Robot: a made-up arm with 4 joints.
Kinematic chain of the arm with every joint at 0, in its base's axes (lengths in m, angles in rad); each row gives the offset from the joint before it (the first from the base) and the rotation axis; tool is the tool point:
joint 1: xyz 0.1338 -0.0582 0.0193 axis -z
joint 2: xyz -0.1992 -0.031 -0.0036 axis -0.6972 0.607 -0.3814
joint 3: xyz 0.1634 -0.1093 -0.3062 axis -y
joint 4: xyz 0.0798 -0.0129 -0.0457 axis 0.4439 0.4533 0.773
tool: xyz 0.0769 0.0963 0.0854
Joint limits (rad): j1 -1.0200..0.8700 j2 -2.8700..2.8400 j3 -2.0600..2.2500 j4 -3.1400..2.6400
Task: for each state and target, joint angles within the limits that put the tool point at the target. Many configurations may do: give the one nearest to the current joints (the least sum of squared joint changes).
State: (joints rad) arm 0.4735 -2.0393 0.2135 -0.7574
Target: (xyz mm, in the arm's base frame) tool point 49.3 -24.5 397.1
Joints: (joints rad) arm -0.0033 -2.2978 0.2080 -1.1847
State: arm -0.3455 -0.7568 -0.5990 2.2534
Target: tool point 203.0 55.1 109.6
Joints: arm -0.0438 -1.3191 0.2415 2.4299
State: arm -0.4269 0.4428 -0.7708 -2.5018
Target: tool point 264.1 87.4 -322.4
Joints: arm -0.7593 -0.3532 -1.0553 -2.3106
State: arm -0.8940 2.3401 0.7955 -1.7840
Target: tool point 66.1 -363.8 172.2
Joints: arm -0.6649 2.4920 1.1261 -1.8361
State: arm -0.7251 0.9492 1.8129 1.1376
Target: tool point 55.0 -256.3 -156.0
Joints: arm -0.4526 0.6040 1.5192 0.5940
